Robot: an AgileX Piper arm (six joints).
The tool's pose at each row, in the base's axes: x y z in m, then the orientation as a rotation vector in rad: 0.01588, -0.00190, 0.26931, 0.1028, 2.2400, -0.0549; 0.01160, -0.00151, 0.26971, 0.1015, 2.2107, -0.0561; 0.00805, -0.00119, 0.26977, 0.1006, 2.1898, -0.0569; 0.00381, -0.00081, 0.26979, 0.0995, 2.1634, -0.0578; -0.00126, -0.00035, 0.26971, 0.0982, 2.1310, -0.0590; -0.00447, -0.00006, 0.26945, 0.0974, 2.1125, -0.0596; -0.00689, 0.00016, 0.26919, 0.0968, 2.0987, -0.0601; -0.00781, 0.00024, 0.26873, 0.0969, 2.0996, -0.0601; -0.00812, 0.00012, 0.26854, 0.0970, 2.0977, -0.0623; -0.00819, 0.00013, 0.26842, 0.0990, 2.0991, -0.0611; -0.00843, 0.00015, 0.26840, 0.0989, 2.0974, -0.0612; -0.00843, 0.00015, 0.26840, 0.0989, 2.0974, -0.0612; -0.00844, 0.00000, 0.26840, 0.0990, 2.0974, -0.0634; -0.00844, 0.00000, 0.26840, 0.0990, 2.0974, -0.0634; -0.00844, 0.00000, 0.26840, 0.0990, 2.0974, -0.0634; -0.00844, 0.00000, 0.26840, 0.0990, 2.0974, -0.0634
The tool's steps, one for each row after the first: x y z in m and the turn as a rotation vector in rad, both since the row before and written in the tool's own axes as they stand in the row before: 0.00236, -0.00001, -0.00361, 0.0001, -0.0293, 0.0001; 0.00209, -0.00001, -0.00289, 0.0000, -0.0209, 0.0001; 0.00246, -0.00002, -0.00347, 0.0000, -0.0264, 0.0002; 0.00292, -0.00002, -0.00417, 0.0001, -0.0324, 0.0002; 0.00194, -0.00001, -0.00259, 0.0000, -0.0185, 0.0001; 0.00148, -0.00001, -0.00195, 0.0000, -0.0138, 0.0001; 0.00086, -0.00001, -0.00056, 0.0000, 0.0009, 0.0000; 0.00031, -0.00015, -0.00016, 0.0016, -0.0019, -0.0007; 0.00014, 0.00000, 0.00000, 0.0000, 0.0015, 0.0019; 0.00014, 0.00000, -0.00020, 0.0000, -0.0017, 0.0000; 0.00000, 0.00000, 0.00000, 0.0000, 0.0000, 0.0000; 0.00000, -0.00015, 0.00000, 0.0016, 0.0000, -0.0008; 0.00000, 0.00000, 0.00000, 0.0000, 0.0000, 0.0000; 0.00000, 0.00000, 0.00000, 0.0000, 0.0000, 0.0000; 0.00000, 0.00000, 0.00000, 0.0000, 0.0000, 0.0000
